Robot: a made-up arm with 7 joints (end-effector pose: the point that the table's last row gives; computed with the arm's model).
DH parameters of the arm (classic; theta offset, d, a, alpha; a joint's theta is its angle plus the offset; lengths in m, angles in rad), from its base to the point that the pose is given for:
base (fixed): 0 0.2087 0.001 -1.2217
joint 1: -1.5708 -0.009 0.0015 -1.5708
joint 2: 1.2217 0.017 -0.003 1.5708
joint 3: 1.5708 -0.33 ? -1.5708
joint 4: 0 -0.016 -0.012 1.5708
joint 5: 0 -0.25 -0.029 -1.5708
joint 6: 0 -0.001 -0.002 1.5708
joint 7: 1.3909 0 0.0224 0
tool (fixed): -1.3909 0.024 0 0
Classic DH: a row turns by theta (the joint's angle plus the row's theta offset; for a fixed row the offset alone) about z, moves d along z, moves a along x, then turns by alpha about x.
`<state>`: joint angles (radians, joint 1 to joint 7).
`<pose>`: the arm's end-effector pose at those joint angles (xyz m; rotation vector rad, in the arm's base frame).
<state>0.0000 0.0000 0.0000 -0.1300 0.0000 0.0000 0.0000</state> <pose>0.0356 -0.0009 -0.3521 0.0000 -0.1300 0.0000</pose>
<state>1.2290 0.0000 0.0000 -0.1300 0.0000 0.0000 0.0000</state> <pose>-0.4836 -0.1095 -0.0538 0.0270 1.0268 0.4144</pose>
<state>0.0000 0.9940 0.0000 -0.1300 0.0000 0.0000 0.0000</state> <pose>0.0356 0.4641 -0.0912 0.9926 -0.1191 -0.0646</pose>
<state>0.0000 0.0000 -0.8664 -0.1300 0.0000 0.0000 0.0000</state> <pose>0.0333 -0.0161 -0.3521 -0.0563 -0.1218 -0.8651</pose>
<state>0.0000 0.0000 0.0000 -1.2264 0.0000 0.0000 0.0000</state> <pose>0.2446 -0.0009 -0.2360 0.0000 -1.2264 0.0000</pose>
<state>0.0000 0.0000 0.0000 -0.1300 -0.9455 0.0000 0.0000</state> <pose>0.0636 0.0122 -0.3485 0.0615 -0.1202 -0.9441</pose>
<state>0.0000 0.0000 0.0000 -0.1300 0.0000 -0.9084 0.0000</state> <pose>0.0171 -0.0009 -0.3623 0.0000 -1.0384 0.0000</pose>
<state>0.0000 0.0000 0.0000 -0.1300 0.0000 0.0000 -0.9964</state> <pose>0.0522 -0.0144 -0.3500 0.0648 -0.1191 -0.9949</pose>
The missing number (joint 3, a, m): 0.027
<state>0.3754 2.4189 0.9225 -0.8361 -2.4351 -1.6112 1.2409</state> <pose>0.3045 0.1860 0.6287 1.2332 0.7843 -0.9487</pose>
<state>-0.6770 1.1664 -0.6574 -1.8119 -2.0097 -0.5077 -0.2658</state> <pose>0.3389 0.1063 0.1599 -1.3334 0.0764 1.8143</pose>
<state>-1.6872 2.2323 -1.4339 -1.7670 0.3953 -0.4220 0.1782</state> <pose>0.1351 0.3526 0.3978 1.0473 -1.7605 -1.2841</pose>
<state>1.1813 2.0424 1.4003 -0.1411 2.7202 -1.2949 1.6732</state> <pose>0.1892 0.5301 0.3976 0.8181 1.7763 0.0176</pose>
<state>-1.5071 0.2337 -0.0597 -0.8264 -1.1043 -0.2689 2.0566</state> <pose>0.5307 -0.0937 0.3376 -1.0863 -1.9143 -0.3057</pose>
